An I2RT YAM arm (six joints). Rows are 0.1 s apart.
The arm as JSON. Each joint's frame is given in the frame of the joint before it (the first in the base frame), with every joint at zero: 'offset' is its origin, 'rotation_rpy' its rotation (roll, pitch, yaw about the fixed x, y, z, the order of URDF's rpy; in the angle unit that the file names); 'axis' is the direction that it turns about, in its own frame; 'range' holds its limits. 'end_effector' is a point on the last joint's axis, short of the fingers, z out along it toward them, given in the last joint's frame.
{
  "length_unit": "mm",
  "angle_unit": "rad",
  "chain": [
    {
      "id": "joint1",
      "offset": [
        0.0,
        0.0,
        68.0
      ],
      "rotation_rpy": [
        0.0,
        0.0,
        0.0
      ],
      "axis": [
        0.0,
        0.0,
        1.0
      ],
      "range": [
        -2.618,
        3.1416
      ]
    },
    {
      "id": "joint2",
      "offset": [
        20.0,
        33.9,
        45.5
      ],
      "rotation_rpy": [
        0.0,
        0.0,
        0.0
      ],
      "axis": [
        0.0,
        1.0,
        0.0
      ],
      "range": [
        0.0,
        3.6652
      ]
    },
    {
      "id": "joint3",
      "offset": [
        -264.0,
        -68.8,
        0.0
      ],
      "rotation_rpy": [
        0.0,
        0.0,
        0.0
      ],
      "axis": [
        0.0,
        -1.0,
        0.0
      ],
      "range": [
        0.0,
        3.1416
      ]
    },
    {
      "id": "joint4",
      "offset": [
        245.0,
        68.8,
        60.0
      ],
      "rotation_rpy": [
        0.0,
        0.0,
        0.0
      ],
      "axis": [
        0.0,
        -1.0,
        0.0
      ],
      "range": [
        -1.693,
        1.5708
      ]
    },
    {
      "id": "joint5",
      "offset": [
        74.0,
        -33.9,
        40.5
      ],
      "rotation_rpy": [
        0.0,
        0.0,
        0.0
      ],
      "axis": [
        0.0,
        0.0,
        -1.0
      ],
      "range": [
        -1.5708,
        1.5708
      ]
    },
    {
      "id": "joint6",
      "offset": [
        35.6,
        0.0,
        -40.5
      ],
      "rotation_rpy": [
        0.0,
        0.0,
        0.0
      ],
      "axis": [
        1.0,
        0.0,
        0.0
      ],
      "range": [
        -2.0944,
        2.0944
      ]
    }
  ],
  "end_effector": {
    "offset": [
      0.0,
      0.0,
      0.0
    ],
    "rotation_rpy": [
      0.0,
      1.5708,
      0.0
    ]
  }
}
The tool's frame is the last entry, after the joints.
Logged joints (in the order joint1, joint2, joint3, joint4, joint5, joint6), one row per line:
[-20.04 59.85 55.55 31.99 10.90 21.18]
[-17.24 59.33 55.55 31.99 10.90 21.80]
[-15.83 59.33 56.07 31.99 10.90 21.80]
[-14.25 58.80 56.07 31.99 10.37 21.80]
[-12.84 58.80 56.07 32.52 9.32 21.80]
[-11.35 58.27 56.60 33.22 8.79 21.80]
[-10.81 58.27 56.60 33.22 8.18 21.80]
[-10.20 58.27 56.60 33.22 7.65 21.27]
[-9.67 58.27 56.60 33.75 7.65 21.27]
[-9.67 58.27 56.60 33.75 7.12 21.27]
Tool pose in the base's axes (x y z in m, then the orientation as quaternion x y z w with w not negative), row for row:
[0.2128 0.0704 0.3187 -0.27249 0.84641 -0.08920 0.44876]
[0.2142 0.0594 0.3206 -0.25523 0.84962 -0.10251 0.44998]
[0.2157 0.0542 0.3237 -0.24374 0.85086 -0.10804 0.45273]
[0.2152 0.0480 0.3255 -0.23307 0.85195 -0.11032 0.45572]
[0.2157 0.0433 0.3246 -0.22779 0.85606 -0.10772 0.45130]
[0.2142 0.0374 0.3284 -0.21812 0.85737 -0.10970 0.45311]
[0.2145 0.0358 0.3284 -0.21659 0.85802 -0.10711 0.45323]
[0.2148 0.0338 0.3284 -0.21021 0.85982 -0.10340 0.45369]
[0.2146 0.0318 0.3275 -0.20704 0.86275 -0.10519 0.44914]
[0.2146 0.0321 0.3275 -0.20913 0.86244 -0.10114 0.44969]
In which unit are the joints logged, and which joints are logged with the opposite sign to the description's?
The joints are logged in degrees. Opposite sign: joint1, joint4, joint6.
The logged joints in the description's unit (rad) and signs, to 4 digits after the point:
[0.3498 1.0446 0.9695 -0.5583 0.1902 -0.3697]
[0.3009 1.0355 0.9695 -0.5583 0.1902 -0.3805]
[0.2763 1.0355 0.9786 -0.5583 0.1902 -0.3805]
[0.2487 1.0263 0.9786 -0.5583 0.1810 -0.3805]
[0.2241 1.0263 0.9786 -0.5676 0.1627 -0.3805]
[0.1981 1.0170 0.9879 -0.5798 0.1534 -0.3805]
[0.1887 1.0170 0.9879 -0.5798 0.1428 -0.3805]
[0.1780 1.0170 0.9879 -0.5798 0.1335 -0.3712]
[0.1688 1.0170 0.9879 -0.5890 0.1335 -0.3712]
[0.1688 1.0170 0.9879 -0.5890 0.1243 -0.3712]

